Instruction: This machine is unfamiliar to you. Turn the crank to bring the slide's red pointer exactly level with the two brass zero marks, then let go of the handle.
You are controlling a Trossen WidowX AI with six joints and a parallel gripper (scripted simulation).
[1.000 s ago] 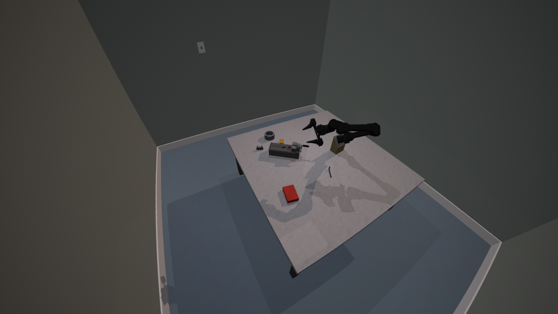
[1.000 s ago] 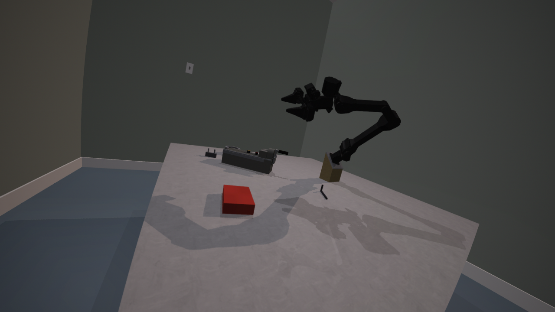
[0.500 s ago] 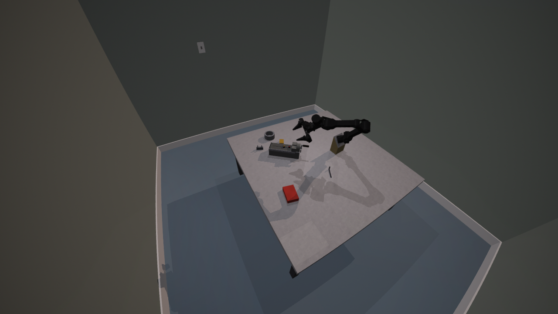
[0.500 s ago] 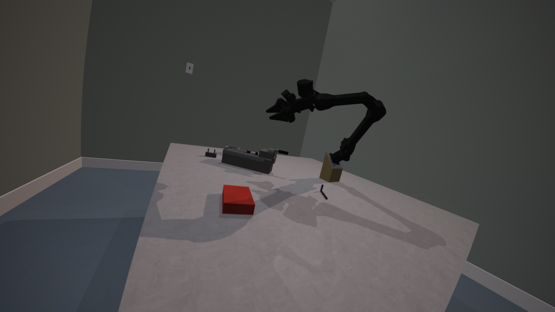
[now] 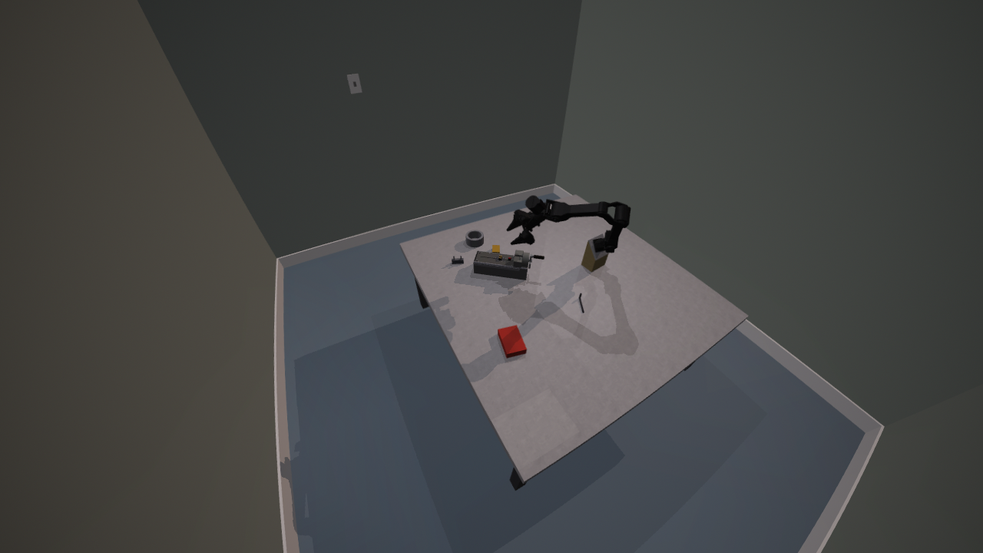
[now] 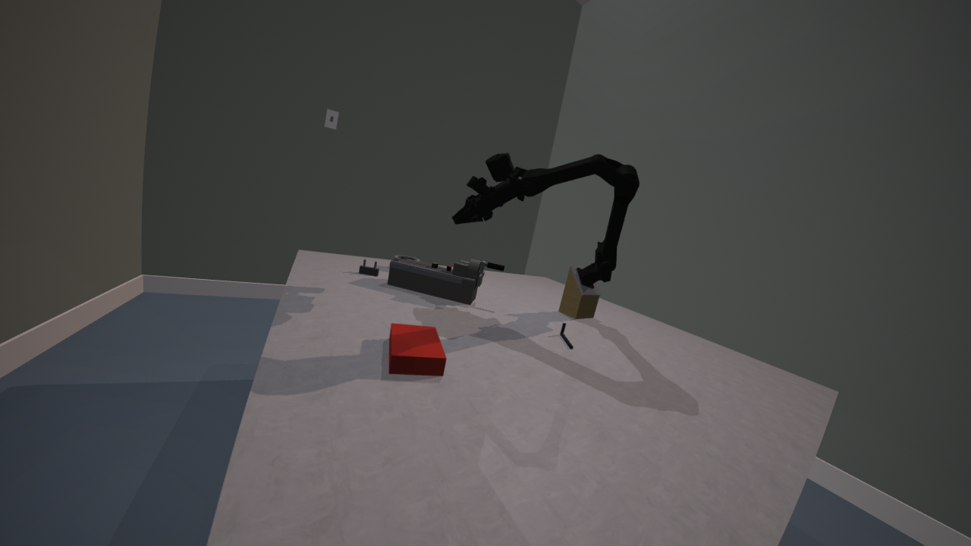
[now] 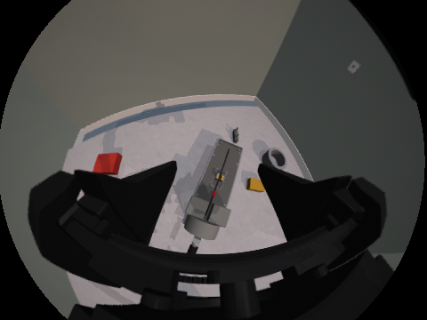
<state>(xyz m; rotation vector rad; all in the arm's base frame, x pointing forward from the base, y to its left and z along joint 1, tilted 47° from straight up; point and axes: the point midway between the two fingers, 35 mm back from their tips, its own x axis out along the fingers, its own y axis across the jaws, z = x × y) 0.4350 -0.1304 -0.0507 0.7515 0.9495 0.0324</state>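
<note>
Right now my gripper tip is 140 mm above the red pointer, 20 mm past it and 10 mm to the left of it. Round my gripper tip: dark clip (210 mm below, 190 mm to the right, 180 mm ahead); then black crank handle (130 mm behind, 110 mm below, 70 mm to the left); then yellow block (210 mm below, 180 mm to the right, 30 mm behind).
</note>
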